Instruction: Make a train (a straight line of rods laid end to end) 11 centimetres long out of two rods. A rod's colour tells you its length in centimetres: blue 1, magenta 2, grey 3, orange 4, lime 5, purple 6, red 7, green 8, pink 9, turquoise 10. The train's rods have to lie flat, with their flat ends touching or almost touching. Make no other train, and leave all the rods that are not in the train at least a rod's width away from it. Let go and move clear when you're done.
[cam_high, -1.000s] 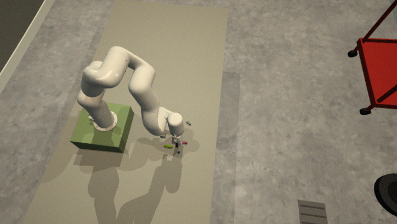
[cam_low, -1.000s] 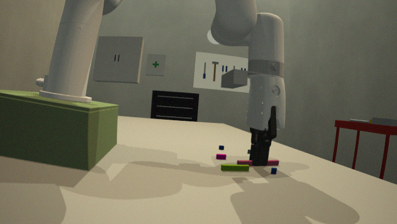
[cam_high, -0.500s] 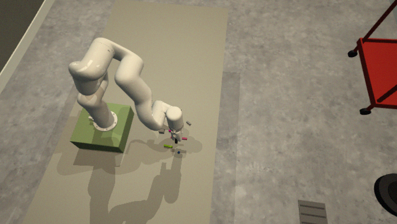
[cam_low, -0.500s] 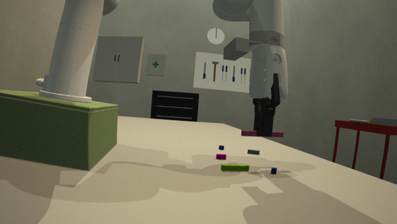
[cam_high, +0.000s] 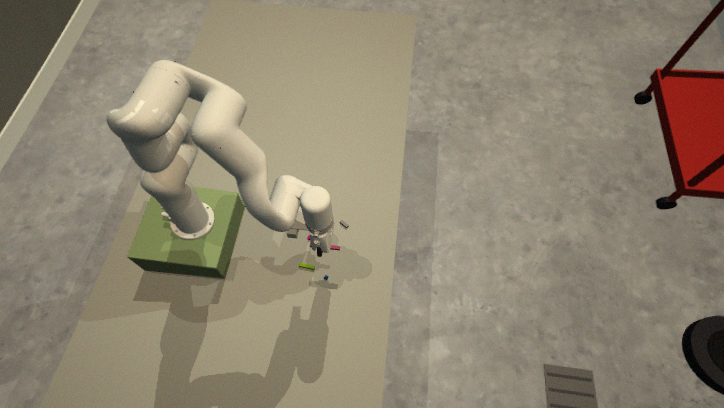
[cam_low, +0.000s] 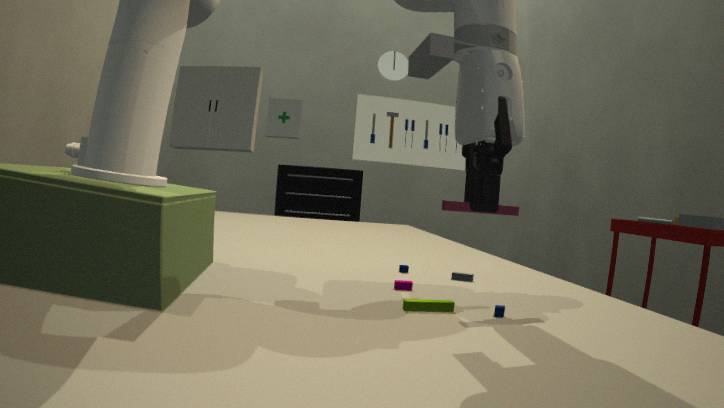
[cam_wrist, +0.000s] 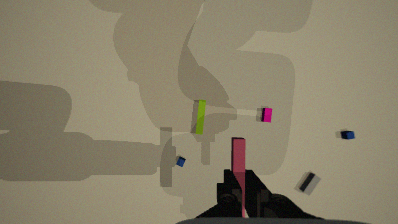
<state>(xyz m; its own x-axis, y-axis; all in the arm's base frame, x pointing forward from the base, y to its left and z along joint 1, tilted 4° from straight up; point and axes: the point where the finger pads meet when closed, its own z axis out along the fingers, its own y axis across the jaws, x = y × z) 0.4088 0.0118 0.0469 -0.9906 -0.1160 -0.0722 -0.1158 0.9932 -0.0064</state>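
The magenta rod is 70 mm behind my hand, 60 mm to the left of it and 120 mm below it. The rest, counted from my hand: grey rod: 20 mm ahead, 130 mm to the left, 120 mm below; pink rod: 20 mm below; lime rod: 50 mm behind, 40 mm to the right, 120 mm below.
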